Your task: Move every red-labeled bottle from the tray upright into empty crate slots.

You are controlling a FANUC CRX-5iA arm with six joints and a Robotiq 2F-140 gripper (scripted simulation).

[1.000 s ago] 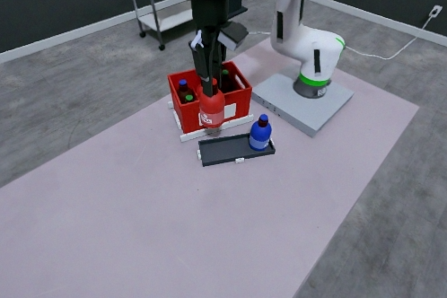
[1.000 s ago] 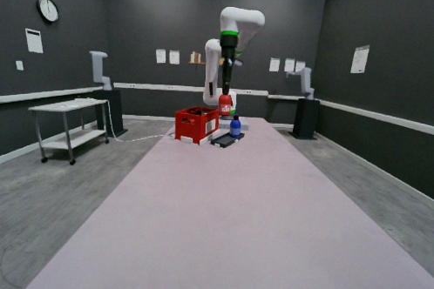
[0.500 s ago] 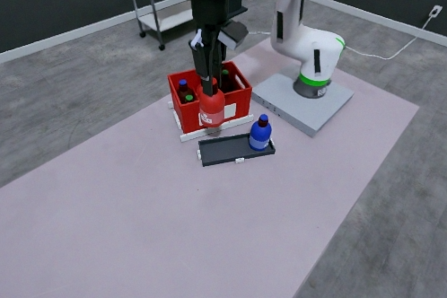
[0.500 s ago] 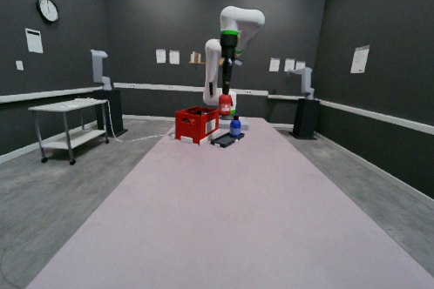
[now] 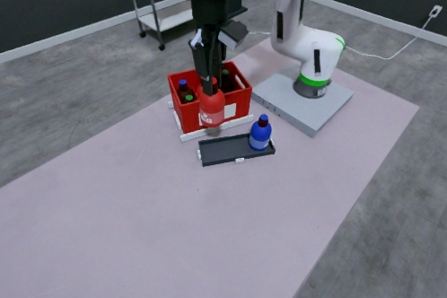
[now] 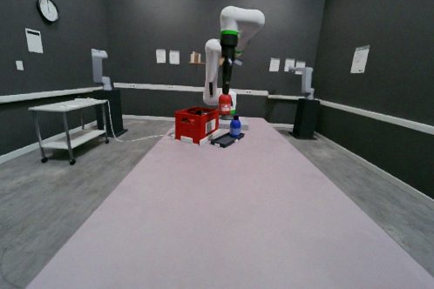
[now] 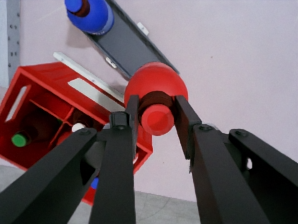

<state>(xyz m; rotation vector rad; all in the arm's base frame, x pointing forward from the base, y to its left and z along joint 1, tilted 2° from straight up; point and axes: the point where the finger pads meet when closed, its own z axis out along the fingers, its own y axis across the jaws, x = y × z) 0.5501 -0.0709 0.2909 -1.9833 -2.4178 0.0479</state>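
My gripper is now 80 mm above the red bottle. The rest, counted from my hand: blue bottle: 150 mm behind, 100 mm to the left, 260 mm below; then red crate: 130 mm behind, 160 mm to the right, 260 mm below; then dark tray: 70 mm behind, 50 mm to the left, 330 mm below.
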